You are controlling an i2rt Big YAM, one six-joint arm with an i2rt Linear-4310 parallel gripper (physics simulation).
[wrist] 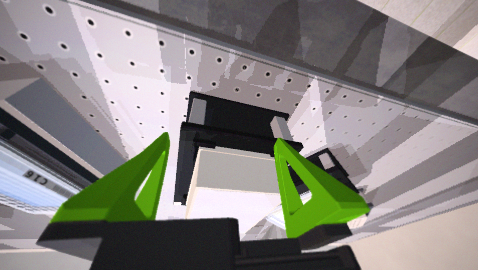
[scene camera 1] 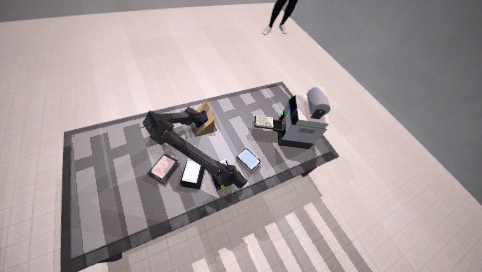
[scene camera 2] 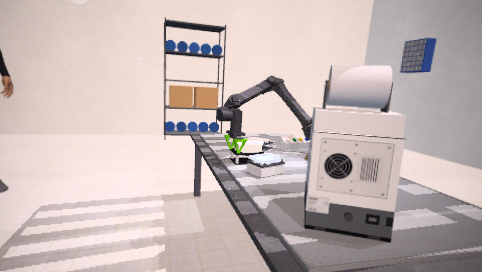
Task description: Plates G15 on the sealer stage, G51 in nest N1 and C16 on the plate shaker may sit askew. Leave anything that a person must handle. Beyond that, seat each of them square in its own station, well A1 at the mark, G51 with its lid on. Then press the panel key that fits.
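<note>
My gripper [scene camera 1: 229, 178] [scene camera 2: 235, 150] [wrist: 225, 139] is open, pointing down, with its green fingers on either side of a tall, plain white plate or block [scene camera 2: 252, 146] [wrist: 232, 200]. That block sits in a raised black nest [scene camera 2: 241, 159] [wrist: 235, 112]; its label does not show. Plate C16 [scene camera 1: 248, 159] [scene camera 2: 265, 159] [wrist: 30, 175], light blue and clear, lies on the shaker [scene camera 2: 266, 170] [wrist: 70, 120] beside it; its exact seating is unclear. A pale plate [scene camera 1: 264, 121] lies on the sealer's stage; its label is unreadable. I cannot tell which plate is G51.
The sealer [scene camera 1: 302, 130] [scene camera 2: 355, 170] stands at one table end. A white-topped plate [scene camera 1: 192, 171] and a pinkish plate [scene camera 1: 163, 167] sit in black nests. The key panel [scene camera 2: 294, 144] lies beyond the nests. A brown wedge [scene camera 1: 206, 122] stands near the arm. A person [scene camera 1: 282, 15] [scene camera 2: 5, 82] stands away.
</note>
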